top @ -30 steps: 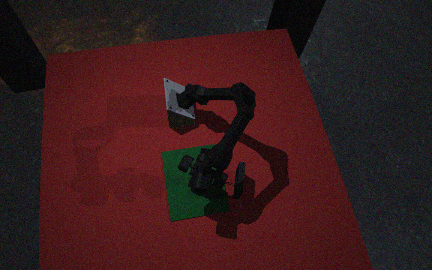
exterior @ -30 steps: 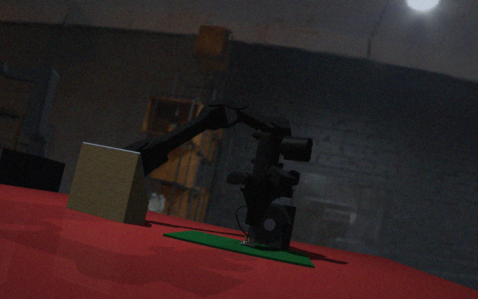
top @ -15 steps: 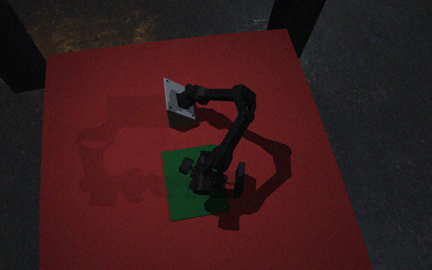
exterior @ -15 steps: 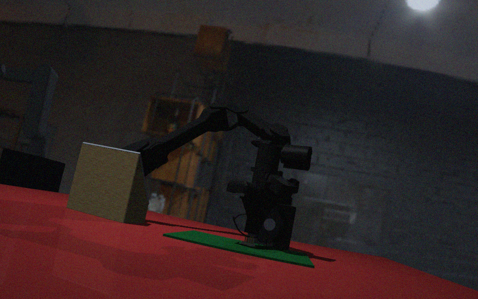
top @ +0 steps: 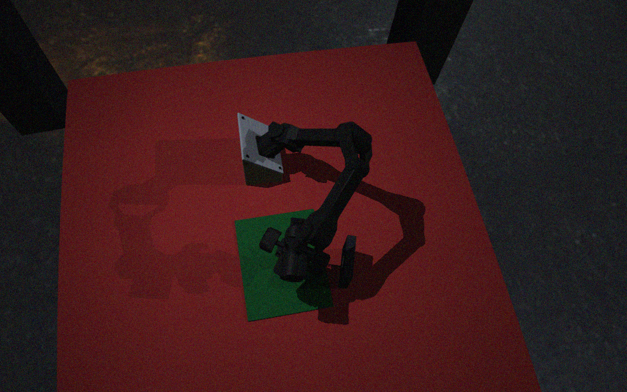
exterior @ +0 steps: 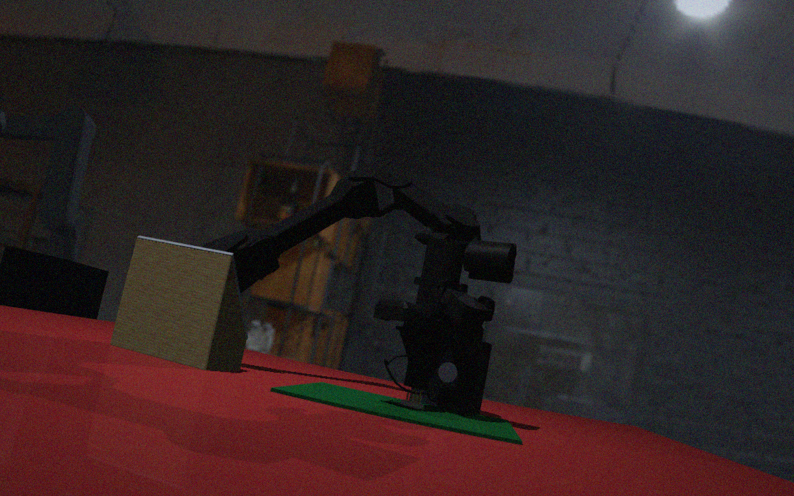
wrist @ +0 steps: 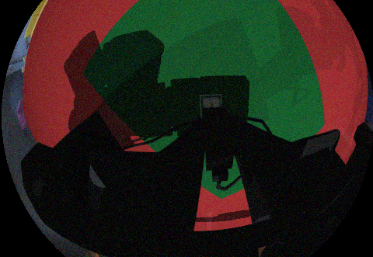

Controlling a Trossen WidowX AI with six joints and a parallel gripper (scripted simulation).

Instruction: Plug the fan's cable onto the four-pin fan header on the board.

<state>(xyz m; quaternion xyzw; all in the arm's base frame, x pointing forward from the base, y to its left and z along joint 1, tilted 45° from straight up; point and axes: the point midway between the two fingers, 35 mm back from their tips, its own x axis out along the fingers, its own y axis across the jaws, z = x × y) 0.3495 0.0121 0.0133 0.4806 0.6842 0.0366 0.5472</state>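
Right now the black plug is 10 mm behind my gripper tip and 10 mm above it. From my gripper tip the other things lie so: green board: 60 mm below, 30 mm to the right, 10 mm behind; four-pin header: 40 mm below, 10 mm behind; black fan: 130 mm to the left, 40 mm ahead, 20 mm above.
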